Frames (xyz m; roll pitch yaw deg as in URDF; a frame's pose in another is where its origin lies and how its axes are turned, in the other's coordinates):
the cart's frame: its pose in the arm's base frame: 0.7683 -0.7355 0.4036 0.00 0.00 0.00
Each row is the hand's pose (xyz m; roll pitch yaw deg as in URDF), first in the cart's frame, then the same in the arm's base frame.
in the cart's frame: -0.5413 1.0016 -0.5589 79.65 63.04 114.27
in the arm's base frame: 0.2270 0.2661 -0.1553 79.65 63.04 114.27
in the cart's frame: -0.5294 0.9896 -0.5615 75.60 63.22 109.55
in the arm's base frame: 0.2389 0.2541 -0.1579 75.60 63.22 109.55
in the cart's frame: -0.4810 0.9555 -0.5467 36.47 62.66 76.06
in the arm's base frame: 0.2873 0.2200 -0.1431 36.47 62.66 76.06
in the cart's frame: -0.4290 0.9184 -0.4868 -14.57 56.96 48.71
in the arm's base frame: 0.3393 0.1829 -0.0832 -14.57 56.96 48.71
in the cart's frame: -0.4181 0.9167 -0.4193 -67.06 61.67 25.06
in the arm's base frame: 0.3502 0.1812 -0.0157 -67.06 61.67 25.06
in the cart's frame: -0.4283 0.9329 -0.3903 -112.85 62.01 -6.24
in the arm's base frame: 0.3400 0.1974 0.0133 -112.85 62.01 -6.24
